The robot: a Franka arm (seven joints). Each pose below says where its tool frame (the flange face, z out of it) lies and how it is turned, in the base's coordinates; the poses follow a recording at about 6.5 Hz.
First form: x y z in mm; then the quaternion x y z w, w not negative.
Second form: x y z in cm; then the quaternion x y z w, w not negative. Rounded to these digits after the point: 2 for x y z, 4 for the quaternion.
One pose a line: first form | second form
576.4 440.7 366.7 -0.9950 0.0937 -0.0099 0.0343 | 57.64 44.07 36.67 -0.9950 0.0937 -0.0099 0.0343
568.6 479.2 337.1 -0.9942 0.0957 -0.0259 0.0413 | 56.86 47.92 33.71 -0.9942 0.0957 -0.0259 0.0413
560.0 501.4 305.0 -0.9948 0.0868 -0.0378 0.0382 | 56.00 50.14 30.50 -0.9948 0.0868 -0.0378 0.0382
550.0 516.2 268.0 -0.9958 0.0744 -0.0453 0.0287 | 55.00 51.62 26.80 -0.9958 0.0744 -0.0453 0.0287
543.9 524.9 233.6 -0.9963 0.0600 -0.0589 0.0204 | 54.39 52.49 23.36 -0.9963 0.0600 -0.0589 0.0204
